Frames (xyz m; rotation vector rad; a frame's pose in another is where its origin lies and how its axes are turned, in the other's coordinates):
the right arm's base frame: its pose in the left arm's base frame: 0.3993 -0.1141 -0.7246 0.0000 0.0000 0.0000
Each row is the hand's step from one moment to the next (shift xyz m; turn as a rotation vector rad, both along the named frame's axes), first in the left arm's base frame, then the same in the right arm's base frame.
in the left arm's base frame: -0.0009 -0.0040 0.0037 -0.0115 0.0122 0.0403
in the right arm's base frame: -0.0009 -0.0040 0.0037 -0.0115 0.0122 0.0403
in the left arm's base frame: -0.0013 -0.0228 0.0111 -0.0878 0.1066 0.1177
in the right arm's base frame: -0.0013 -0.0228 0.0111 -0.0878 0.1066 0.1177
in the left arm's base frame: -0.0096 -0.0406 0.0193 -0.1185 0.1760 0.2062
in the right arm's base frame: -0.0096 -0.0406 0.0193 -0.1185 0.1760 0.2062
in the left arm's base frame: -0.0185 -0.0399 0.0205 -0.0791 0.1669 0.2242
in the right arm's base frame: -0.0185 -0.0399 0.0205 -0.0791 0.1669 0.2242
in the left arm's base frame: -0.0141 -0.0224 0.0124 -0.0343 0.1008 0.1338
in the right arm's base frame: -0.0141 -0.0224 0.0124 -0.0343 0.1008 0.1338
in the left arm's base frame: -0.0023 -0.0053 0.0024 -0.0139 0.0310 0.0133
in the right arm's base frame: -0.0023 -0.0053 0.0024 -0.0139 0.0310 0.0133
